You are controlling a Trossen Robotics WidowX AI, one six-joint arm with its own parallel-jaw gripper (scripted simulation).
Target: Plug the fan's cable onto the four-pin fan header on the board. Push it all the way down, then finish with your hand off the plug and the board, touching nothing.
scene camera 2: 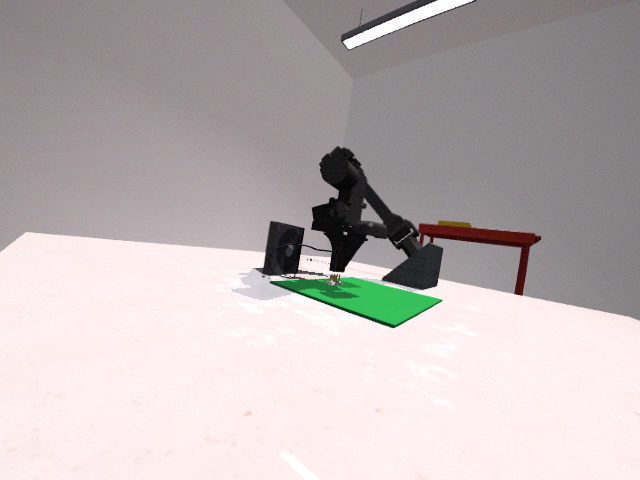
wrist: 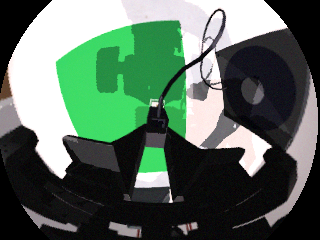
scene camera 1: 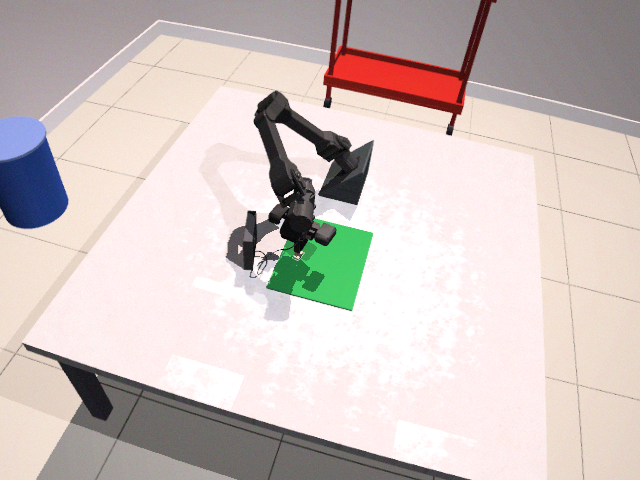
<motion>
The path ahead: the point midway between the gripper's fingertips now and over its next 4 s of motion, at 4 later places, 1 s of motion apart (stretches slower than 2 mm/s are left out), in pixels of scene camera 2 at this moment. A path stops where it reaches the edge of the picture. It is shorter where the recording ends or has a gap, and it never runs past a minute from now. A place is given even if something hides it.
My gripper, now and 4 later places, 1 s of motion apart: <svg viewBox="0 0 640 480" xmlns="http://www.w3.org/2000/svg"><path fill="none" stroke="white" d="M340 266L339 267L339 269L338 275L375 255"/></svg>
</motion>
